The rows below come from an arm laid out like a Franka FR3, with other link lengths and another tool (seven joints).
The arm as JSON. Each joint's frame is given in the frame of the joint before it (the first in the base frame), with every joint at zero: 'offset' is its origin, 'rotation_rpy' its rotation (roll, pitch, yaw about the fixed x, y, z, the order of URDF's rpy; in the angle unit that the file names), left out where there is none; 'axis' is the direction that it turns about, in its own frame. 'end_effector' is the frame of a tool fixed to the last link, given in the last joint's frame.
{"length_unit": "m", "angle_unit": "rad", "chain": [
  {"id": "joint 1", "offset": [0.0, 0.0, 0.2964], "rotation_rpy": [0.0, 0.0, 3.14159], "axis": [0.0, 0.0, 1.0]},
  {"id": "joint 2", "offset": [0.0, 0.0, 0.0], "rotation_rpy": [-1.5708, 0.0, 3.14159], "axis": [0.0, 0.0, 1.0]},
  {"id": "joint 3", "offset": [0.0, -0.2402, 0.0], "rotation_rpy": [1.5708, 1.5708, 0.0], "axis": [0.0, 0.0, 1.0]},
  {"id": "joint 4", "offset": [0.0, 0.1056, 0.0], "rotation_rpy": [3.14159, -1.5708, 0.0], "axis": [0.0, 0.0, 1.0]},
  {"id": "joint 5", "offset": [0.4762, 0.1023, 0.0], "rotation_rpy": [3.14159, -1.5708, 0.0], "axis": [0.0, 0.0, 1.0]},
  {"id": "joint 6", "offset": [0.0, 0.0, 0.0], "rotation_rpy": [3.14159, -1.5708, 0.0], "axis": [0.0, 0.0, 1.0]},
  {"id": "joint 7", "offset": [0.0, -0.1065, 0.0], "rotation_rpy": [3.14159, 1.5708, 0.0], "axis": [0.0, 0.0, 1.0]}
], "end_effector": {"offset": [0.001, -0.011, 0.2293], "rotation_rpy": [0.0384, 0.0, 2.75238]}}
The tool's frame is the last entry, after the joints.
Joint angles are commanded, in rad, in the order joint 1, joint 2, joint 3, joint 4, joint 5, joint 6, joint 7. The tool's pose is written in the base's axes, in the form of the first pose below.
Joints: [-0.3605, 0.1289, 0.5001, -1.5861, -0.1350, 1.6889, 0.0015]
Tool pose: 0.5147, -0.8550, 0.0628, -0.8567, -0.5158, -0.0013, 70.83, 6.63, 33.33
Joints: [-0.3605, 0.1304, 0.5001, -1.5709, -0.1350, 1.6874, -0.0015]
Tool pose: 0.5156, -0.8542, 0.0670, -0.8556, -0.5175, -0.0127, 71.09, 6.60, 34.10
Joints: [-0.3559, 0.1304, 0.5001, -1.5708, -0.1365, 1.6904, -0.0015]
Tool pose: 0.5197, -0.8515, 0.0695, -0.8530, -0.5217, -0.0150, 71.13, 6.91, 34.13
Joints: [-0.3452, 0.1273, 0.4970, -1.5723, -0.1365, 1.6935, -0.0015]
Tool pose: 0.5261, -0.8473, 0.0728, -0.8487, -0.5285, -0.0181, 71.11, 7.47, 34.26
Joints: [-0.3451, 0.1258, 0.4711, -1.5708, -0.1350, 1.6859, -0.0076]
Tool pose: 0.5092, -0.8576, 0.0722, -0.8594, -0.5112, -0.0110, 71.13, 5.66, 34.27
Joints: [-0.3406, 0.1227, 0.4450, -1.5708, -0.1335, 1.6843, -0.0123]
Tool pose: 0.4946, -0.8659, 0.0745, -0.8680, -0.4965, -0.0093, 71.18, 4.18, 34.36
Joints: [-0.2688, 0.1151, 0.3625, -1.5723, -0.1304, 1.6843, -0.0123]
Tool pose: 0.4854, -0.8703, 0.0833, -0.8731, -0.4876, -0.0072, 71.17, 3.58, 34.53
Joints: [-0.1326, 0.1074, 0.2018, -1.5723, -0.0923, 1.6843, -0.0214]
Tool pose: 0.4691, -0.8806, 0.0670, -0.8819, -0.4711, -0.0162, 71.15, 2.81, 34.69
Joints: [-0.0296, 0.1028, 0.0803, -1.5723, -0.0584, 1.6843, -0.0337]
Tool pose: 0.4610, -0.8860, 0.0493, -0.8862, -0.4626, -0.0265, 71.13, 2.33, 34.87
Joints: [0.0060, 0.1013, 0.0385, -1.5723, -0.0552, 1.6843, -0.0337]
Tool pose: 0.4553, -0.8889, 0.0509, -0.8891, -0.4570, -0.0271, 71.13, 2.00, 34.96
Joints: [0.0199, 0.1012, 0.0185, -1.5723, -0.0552, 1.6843, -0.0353]
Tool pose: 0.4514, -0.8907, 0.0527, -0.8911, -0.4531, -0.0262, 71.14, 1.58, 34.97
